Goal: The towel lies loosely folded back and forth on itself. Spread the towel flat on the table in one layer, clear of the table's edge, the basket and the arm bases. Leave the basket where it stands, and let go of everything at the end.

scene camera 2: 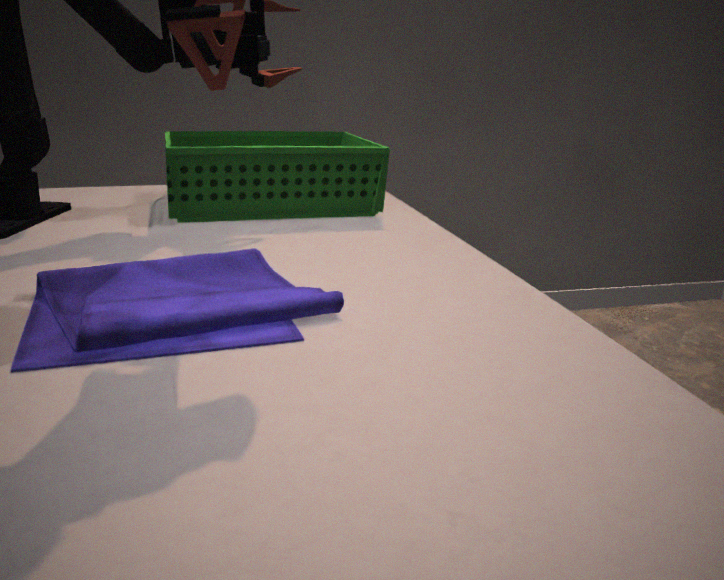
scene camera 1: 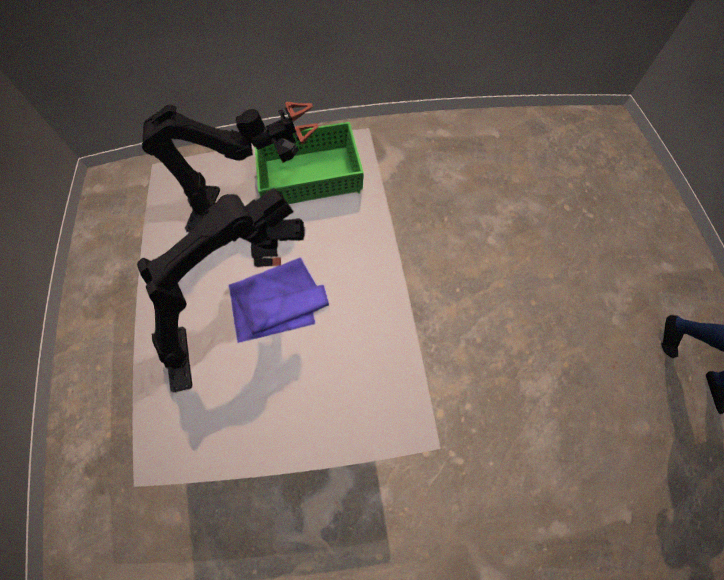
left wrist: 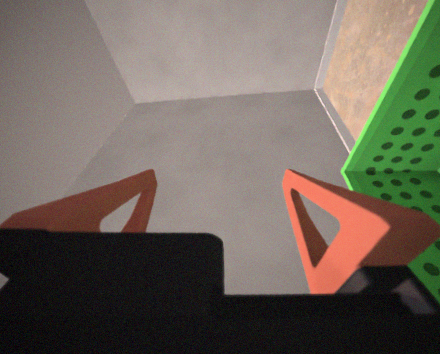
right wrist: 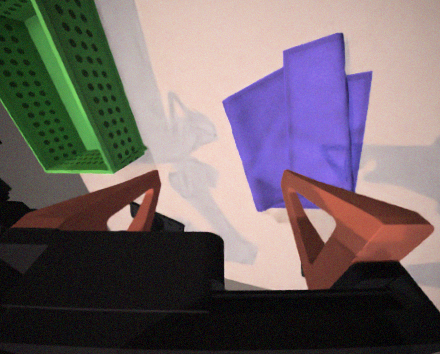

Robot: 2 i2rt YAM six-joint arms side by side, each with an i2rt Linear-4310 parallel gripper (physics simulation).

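The purple-blue towel [scene camera 1: 274, 302] [scene camera 2: 181, 302] [right wrist: 315, 125] lies on the table [scene camera 1: 362, 374] [scene camera 2: 453, 453] in overlapping folded layers. A rolled strip across its top sticks out past the lower layer at the right in both scene views. My left gripper [scene camera 1: 310, 122] [left wrist: 219, 176] is open and empty, above the far rim of the green basket [scene camera 1: 311, 187] [scene camera 2: 274, 184] [left wrist: 400, 150] [right wrist: 90, 100]. My right gripper [right wrist: 220, 176] is open and empty, pointing down high above the table beside the towel. In scene camera 1 one of its fingertips shows near the towel's upper edge.
The basket stands at the top of the table in scene camera 1, near the far table edge. The bases of the left arm [scene camera 1: 202, 208] and right arm [scene camera 1: 179, 374] stand along the table's left side. A person's legs [scene camera 1: 694, 332] show on the floor at the far right.
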